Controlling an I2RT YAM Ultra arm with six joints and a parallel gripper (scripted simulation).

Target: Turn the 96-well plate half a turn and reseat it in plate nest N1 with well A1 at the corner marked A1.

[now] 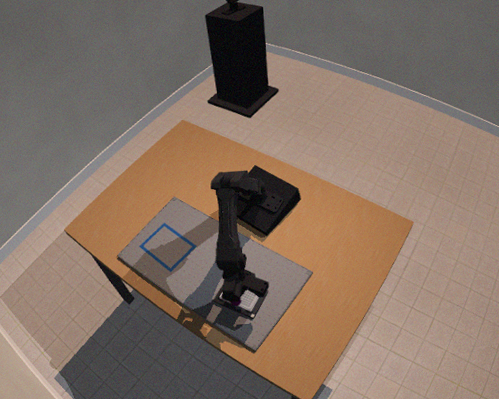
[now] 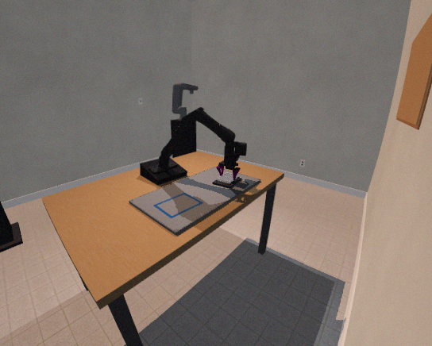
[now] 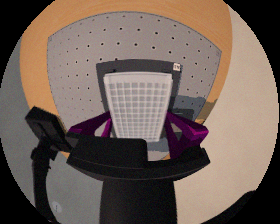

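Right now the white 96-well plate is right at my hand. The rest, counted from my hand: white A1 label: 40 mm ahead, 80 mm to the left, 20 mm below; dark plate nest N1: 20 mm below.
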